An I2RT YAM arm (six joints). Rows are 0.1 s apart.
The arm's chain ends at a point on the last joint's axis. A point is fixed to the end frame.
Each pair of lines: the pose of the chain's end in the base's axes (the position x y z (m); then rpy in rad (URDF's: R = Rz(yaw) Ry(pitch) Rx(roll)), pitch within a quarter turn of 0, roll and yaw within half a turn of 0), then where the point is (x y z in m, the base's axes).
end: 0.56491 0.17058 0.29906 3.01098 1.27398 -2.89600
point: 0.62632 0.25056 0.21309
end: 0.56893 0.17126 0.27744 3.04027 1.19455 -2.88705
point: 0.62514 0.24754 0.18482
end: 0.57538 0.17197 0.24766 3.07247 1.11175 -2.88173
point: 0.62601 0.24373 0.14844
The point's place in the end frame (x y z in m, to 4 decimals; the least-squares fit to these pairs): 0.0591 0.0490 0.1080
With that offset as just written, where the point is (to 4 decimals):
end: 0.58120 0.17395 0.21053 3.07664 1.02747 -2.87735
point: 0.6235 0.2433 0.1059
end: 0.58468 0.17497 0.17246 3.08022 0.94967 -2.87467
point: 0.6191 0.2419 0.0634
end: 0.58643 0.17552 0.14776 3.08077 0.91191 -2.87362
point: 0.6168 0.2414 0.0369
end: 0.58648 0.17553 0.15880 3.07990 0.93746 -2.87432
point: 0.6195 0.2422 0.0492
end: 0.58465 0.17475 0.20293 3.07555 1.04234 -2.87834
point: 0.6285 0.2446 0.0992
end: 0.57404 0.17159 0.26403 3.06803 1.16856 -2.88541
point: 0.6299 0.2450 0.1689
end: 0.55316 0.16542 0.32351 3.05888 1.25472 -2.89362
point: 0.6166 0.2411 0.2351
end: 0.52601 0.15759 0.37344 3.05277 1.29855 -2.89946
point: 0.5931 0.2343 0.2888
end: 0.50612 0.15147 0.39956 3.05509 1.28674 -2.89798
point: 0.5723 0.2278 0.3139
